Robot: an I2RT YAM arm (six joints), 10 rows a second.
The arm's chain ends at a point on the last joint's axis. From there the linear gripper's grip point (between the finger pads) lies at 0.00 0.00 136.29 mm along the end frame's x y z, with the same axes.
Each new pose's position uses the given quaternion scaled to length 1; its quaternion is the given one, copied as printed.
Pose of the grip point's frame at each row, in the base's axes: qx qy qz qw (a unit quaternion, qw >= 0); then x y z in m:
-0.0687 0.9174 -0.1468 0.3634 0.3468 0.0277 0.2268
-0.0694 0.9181 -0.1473 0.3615 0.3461 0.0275 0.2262
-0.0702 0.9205 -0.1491 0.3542 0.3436 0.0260 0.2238
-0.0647 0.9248 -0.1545 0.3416 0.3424 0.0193 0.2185
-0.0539 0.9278 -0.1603 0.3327 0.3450 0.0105 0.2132
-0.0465 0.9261 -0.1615 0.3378 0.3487 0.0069 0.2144
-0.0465 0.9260 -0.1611 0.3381 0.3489 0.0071 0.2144
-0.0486 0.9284 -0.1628 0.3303 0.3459 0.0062 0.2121
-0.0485 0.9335 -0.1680 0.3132 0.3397 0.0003 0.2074
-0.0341 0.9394 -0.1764 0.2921 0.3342 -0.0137 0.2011
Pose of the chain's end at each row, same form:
-0.0687 0.9174 -0.1468 0.3634 0.2532 0.0576 0.3212
-0.0694 0.9181 -0.1473 0.3615 0.2529 0.0575 0.3210
-0.0702 0.9205 -0.1491 0.3542 0.2519 0.0566 0.3198
-0.0647 0.9248 -0.1545 0.3416 0.2536 0.0522 0.3165
-0.0539 0.9278 -0.1603 0.3327 0.2585 0.0461 0.3123
-0.0465 0.9261 -0.1615 0.3378 0.2614 0.0434 0.3125
-0.0465 0.9260 -0.1611 0.3381 0.2615 0.0435 0.3125
-0.0486 0.9284 -0.1628 0.3303 0.2601 0.0430 0.3114
-0.0485 0.9335 -0.1680 0.3132 0.2578 0.0389 0.3093
-0.0341 0.9394 -0.1764 0.2921 0.2578 0.0288 0.3057

